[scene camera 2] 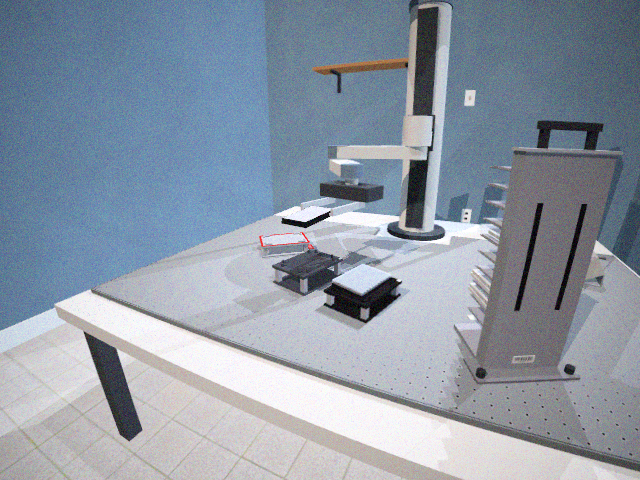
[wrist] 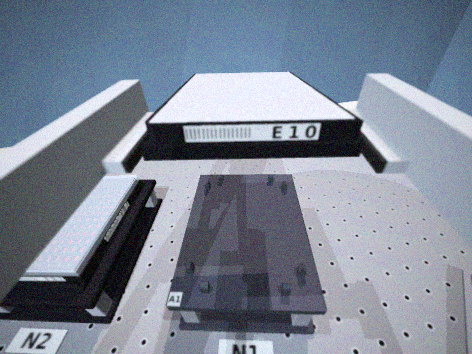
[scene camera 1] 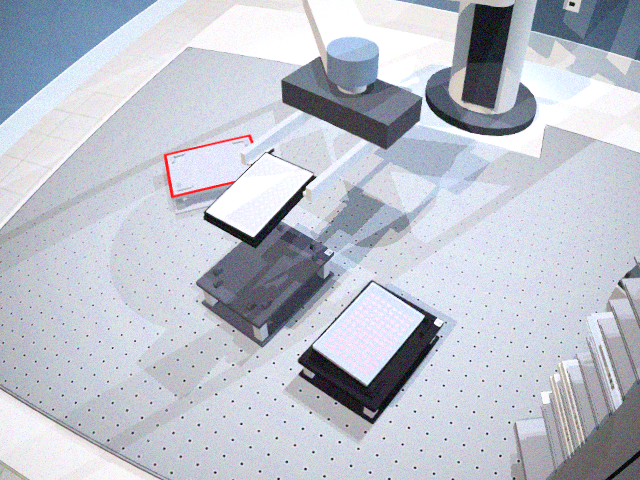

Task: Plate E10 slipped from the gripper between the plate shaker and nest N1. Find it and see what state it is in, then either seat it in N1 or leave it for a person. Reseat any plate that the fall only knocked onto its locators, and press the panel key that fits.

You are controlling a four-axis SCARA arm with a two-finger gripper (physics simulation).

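Places are measured from the arm's base along level axes (x left, y back, z up), in centimetres.
Pixels of known places: gripper, between the fingertips: [scene camera 2: 316, 209] [wrist: 249, 98] [scene camera 1: 274, 176]; arm's base, origin of its link: [scene camera 2: 415, 231] [scene camera 1: 480, 101].
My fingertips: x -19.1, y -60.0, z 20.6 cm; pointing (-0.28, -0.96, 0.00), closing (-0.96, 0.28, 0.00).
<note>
Ahead of a thing's pixels: the offset from my fingertips to its top centre.
Plate E10 @[dx -0.6, dy -3.0, dz +0.3 cm] [scene camera 1: 258, 198] [scene camera 2: 306, 215] [wrist: 250, 100] is white-topped with a black skirt; its label faces the wrist camera. My gripper [scene camera 1: 277, 175] [scene camera 2: 317, 209] [wrist: 249, 98] is shut on its sides and holds it level, high above the bench. Nest N1 @[dx -0.7, dy -3.8, dz -13.0 cm] [scene camera 1: 263, 273] [scene camera 2: 305, 264] [wrist: 250, 250], a dark platform with small locators, bears no plate; E10 hangs beyond it in the wrist view. Nest N2 @[dx +17.2, dy -9.1, dz -14.5 cm] [scene camera 1: 413, 351] [scene camera 2: 387, 288] [wrist: 90, 295] bears a pink-welled plate @[dx +16.7, dy -8.9, dz -12.9 cm] [scene camera 1: 369, 333] [scene camera 2: 363, 280] [wrist: 85, 230]; whether that plate is fully seated I cannot tell. No panel key shows.
A red-rimmed tray @[dx -20.0, dy +14.1, dz -14.8 cm] [scene camera 1: 206, 145] [scene camera 2: 284, 234] stands behind N1, partly hidden by E10 and a finger in scene camera 1. A tall grey plate rack [scene camera 2: 547, 258] stands at the right, plates jutting from its side. The arm's column [scene camera 2: 444, 103] rises at the back.
</note>
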